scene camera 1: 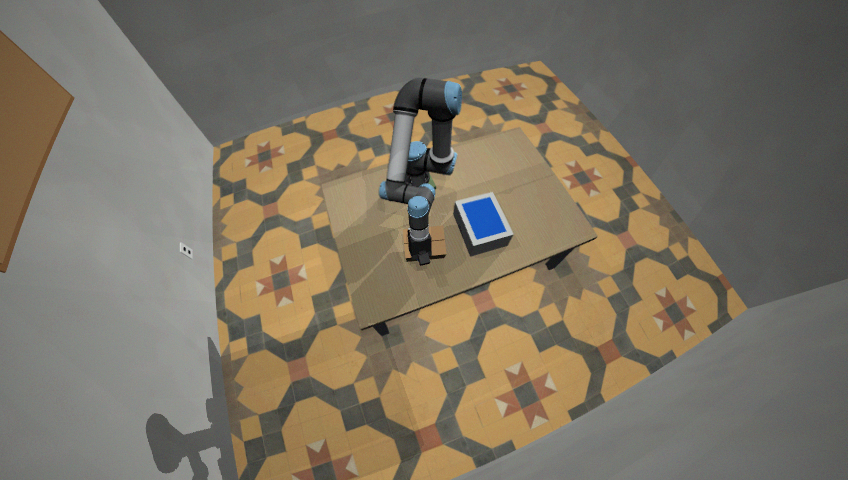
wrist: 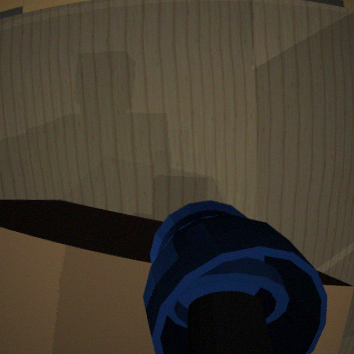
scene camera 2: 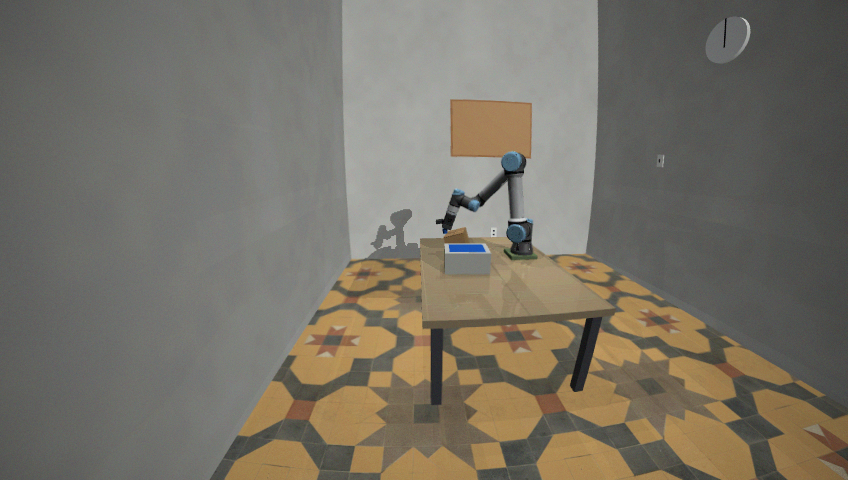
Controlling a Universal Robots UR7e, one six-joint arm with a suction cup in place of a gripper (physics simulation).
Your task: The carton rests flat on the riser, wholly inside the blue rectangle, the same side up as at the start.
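Places are measured from the arm's base along level axes (x left, y ahead, z down), in millimetres.
Where they show: end effector, tool point: (wrist: 214,225) (scene camera 2: 444,233); arm's base, origin of the base link: (scene camera 1: 415,177) (scene camera 2: 521,252).
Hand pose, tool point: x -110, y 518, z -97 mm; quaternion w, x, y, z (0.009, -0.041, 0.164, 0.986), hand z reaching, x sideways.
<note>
Each offset is from my tool point to the centre of the thing. Level surfaces: height alone.
The brown carton {dx +41, dy -90, dz +42 mm} (scene camera 1: 438,245) (scene camera 2: 457,236) (wrist: 30,285) is over the table left of the riser in scene camera 1. In scene camera 2 it is tilted, its left side lower than its right. My suction gripper (scene camera 1: 420,245) (scene camera 2: 445,230) (wrist: 235,285) leans over the carton, its blue cup against the top near the lowered edge. The cup looks bent in the wrist view and appears to be stuck on the carton. The exact contact is hidden. The white-grey riser {dx +343, dy -131, dz +62 mm} (scene camera 1: 493,239) (scene camera 2: 467,264) bears the blue rectangle {dx +343, dy -131, dz +2 mm} (scene camera 1: 484,218) (scene camera 2: 467,248) on its top.
The wooden table {dz +122 mm} (scene camera 1: 386,297) (scene camera 2: 511,300) holds the riser, which stands close to the carton. The arm's green base plate (scene camera 2: 520,255) is at the table's back edge in scene camera 1. The table's front edge lies near the carton.
</note>
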